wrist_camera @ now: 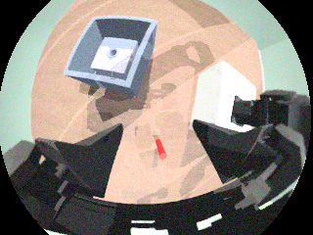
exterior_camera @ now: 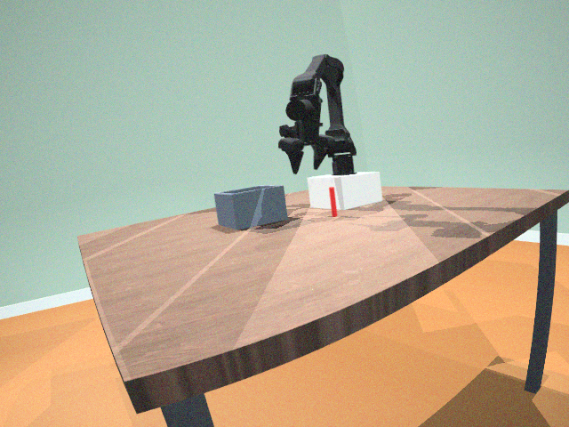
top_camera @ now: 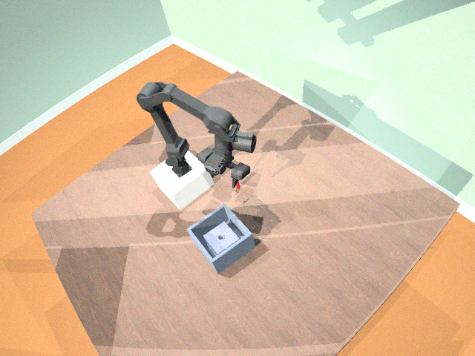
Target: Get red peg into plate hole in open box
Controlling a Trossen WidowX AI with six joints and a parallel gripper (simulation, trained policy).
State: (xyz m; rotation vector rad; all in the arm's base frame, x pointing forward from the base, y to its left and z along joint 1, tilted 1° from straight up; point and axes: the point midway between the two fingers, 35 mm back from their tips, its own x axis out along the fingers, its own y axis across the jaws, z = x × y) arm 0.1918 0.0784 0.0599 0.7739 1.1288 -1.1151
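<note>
My gripper tip is now 9 cm above the red peg, 7 cm to the right of it and 3 cm past it. Round my gripper tip: grey-blue box (13 cm ahead, 12 cm to the right, 10 cm below); pale plate (13 cm ahead, 12 cm to the right, 8 cm below).
</note>
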